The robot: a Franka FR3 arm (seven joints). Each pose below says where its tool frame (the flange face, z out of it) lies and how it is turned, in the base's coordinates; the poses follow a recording.
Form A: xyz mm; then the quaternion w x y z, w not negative.
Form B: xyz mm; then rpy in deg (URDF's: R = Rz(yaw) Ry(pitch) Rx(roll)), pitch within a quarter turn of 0, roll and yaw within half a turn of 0. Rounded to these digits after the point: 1 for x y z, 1 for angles.
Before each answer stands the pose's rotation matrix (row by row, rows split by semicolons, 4 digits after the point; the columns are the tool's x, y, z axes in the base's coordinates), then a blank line. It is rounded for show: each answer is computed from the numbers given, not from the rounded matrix.
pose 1, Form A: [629.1, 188.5, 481.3, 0.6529, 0.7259, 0.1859, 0.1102]
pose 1, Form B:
0.9066 0.1260 0.4028; 0.4138 -0.0782 -0.9070; -0.0828 0.9889 -0.1231

[629.1, 188.5, 481.3, 97.1, 4.7, 24.5]
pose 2, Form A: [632.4, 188.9, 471.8, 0.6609, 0.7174, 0.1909, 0.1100]
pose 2, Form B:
0.9029 0.1285 0.4102; 0.4193 -0.0535 -0.9063; -0.0945 0.9903 -0.1022

[632.4, 188.9, 471.8, 95.9, 5.4, 24.9]
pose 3, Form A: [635.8, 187.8, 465.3, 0.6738, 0.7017, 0.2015, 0.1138]
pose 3, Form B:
0.8929 0.1294 0.4313; 0.4362 -0.0107 -0.8998; -0.1118 0.9915 -0.0660

[635.8, 187.8, 465.3, 93.8, 6.4, 26.0]
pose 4, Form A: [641.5, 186.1, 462.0, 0.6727, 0.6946, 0.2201, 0.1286]
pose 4, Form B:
0.8700 0.1327 0.4748; 0.4788 0.0020 -0.8779; -0.1175 0.9911 -0.0619

[641.5, 186.1, 462.0, 93.6, 6.7, 28.8]
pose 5, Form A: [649.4, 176.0, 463.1, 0.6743, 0.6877, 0.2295, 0.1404]
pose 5, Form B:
0.8552 0.1263 0.5026; 0.5050 0.0147 -0.8630; -0.1164 0.9919 -0.0512

[649.4, 176.0, 463.1, 93.0, 6.7, 30.6]
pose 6, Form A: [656.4, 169.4, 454.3, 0.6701, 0.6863, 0.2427, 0.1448]
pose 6, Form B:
0.8402 0.1391 0.5241; 0.5272 0.0160 -0.8496; -0.1265 0.9902 -0.0599

[656.4, 169.4, 454.3, 93.5, 7.3, 32.1]
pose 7, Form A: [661.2, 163.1, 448.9, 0.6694, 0.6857, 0.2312, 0.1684]
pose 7, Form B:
0.8364 0.0916 0.5404; 0.5425 0.0030 -0.8401; -0.0786 0.9958 -0.0472

[661.2, 163.1, 448.9, 92.7, 4.5, 33.0]
